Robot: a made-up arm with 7 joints. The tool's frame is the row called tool.
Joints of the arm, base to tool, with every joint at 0 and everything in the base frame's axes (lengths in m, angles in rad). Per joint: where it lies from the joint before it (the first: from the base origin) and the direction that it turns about. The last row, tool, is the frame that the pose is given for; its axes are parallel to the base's.
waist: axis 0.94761 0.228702 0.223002 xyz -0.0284 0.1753 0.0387
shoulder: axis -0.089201 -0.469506 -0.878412 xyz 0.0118 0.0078 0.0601
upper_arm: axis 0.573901 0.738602 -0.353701 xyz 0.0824 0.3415 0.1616
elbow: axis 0 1 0 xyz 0.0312 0.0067 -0.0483
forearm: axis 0 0 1 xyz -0.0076 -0.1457 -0.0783
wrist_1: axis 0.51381 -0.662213 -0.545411 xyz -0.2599 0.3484 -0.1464
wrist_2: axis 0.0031 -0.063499 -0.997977 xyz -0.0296 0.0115 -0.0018
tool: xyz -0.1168 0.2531 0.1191
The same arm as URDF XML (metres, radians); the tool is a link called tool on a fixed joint. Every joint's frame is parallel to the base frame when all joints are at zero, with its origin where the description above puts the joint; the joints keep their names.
<robot name="arm">
<joint name="waist" type="continuous"><parent link="base_link"/><child link="link1"/><origin xyz="-0.0284 0.1753 0.0387" rpy="0 0 0"/><axis xyz="0.94761 0.228702 0.223002"/></joint>
<joint name="shoulder" type="continuous"><parent link="link1"/><child link="link2"/><origin xyz="0.0118 0.0078 0.0601" rpy="0 0 0"/><axis xyz="-0.089201 -0.469506 -0.878412"/></joint>
<joint name="upper_arm" type="continuous"><parent link="link2"/><child link="link3"/><origin xyz="0.0824 0.3415 0.1616" rpy="0 0 0"/><axis xyz="0.573901 0.738602 -0.353701"/></joint>
<joint name="elbow" type="continuous"><parent link="link3"/><child link="link4"/><origin xyz="0.0312 0.0067 -0.0483" rpy="0 0 0"/><axis xyz="0 1 0"/></joint>
<joint name="forearm" type="continuous"><parent link="link4"/><child link="link5"/><origin xyz="-0.0076 -0.1457 -0.0783" rpy="0 0 0"/><axis xyz="0 0 1"/></joint>
<joint name="wrist_1" type="continuous"><parent link="link5"/><child link="link6"/><origin xyz="-0.2599 0.3484 -0.1464" rpy="0 0 0"/><axis xyz="0.51381 -0.662213 -0.545411"/></joint>
<joint name="wrist_2" type="continuous"><parent link="link6"/><child link="link7"/><origin xyz="-0.0296 0.0115 -0.0018" rpy="0 0 0"/><axis xyz="0.0031 -0.063499 -0.997977"/></joint>
<joint name="tool_joint" type="fixed"><parent link="link7"/><child link="tool"/><origin xyz="-0.1168 0.2531 0.1191" rpy="0 0 0"/></joint>
<link name="base_link"/>
<link name="link1"/>
<link name="link2"/>
<link name="link3"/>
<link name="link4"/>
<link name="link5"/>
<link name="link6"/>
<link name="link7"/>
<link name="tool"/>
</robot>

